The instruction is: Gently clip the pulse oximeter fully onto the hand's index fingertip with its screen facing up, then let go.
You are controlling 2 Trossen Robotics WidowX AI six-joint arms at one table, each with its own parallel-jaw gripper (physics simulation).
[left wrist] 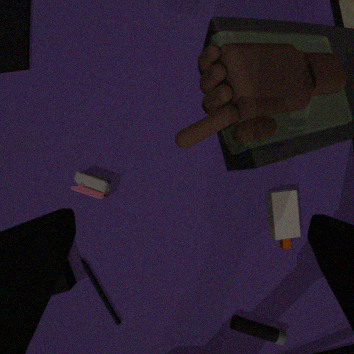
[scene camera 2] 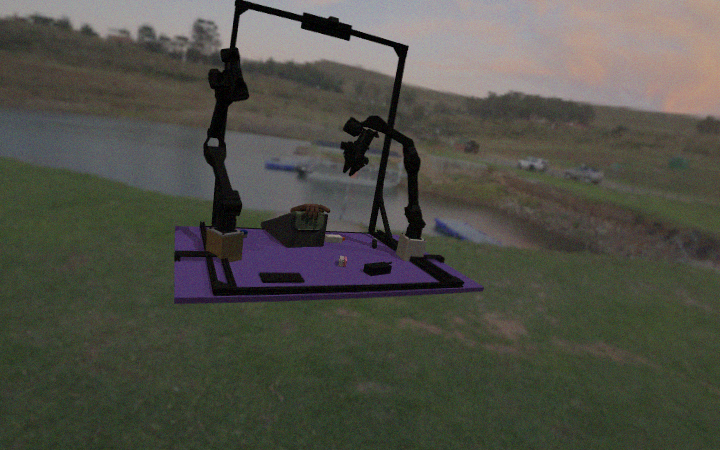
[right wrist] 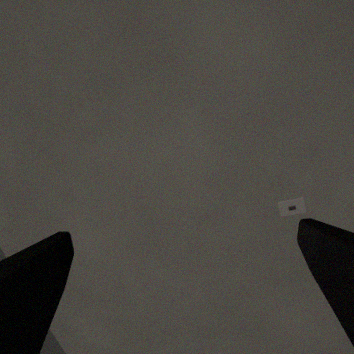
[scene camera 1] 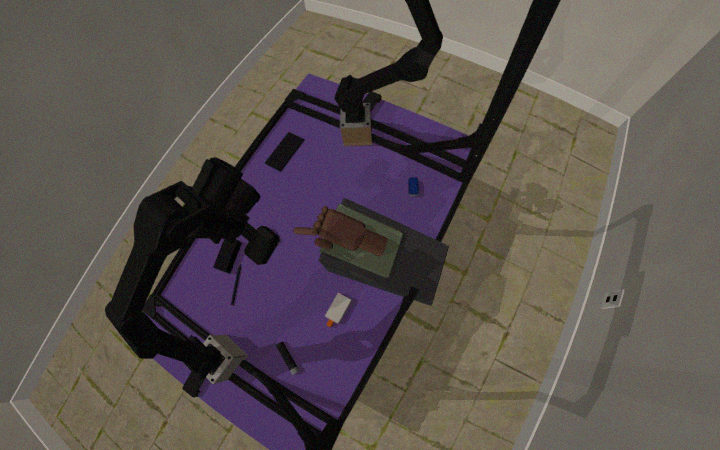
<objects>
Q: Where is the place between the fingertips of the right gripper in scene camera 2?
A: At 236,63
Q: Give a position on a white and pink pulse oximeter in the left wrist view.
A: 89,184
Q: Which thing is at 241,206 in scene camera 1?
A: The left gripper.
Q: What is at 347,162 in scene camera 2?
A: The left gripper.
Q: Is the right gripper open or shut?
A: Open.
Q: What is the left gripper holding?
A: Nothing.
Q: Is the left gripper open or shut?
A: Open.
</objects>
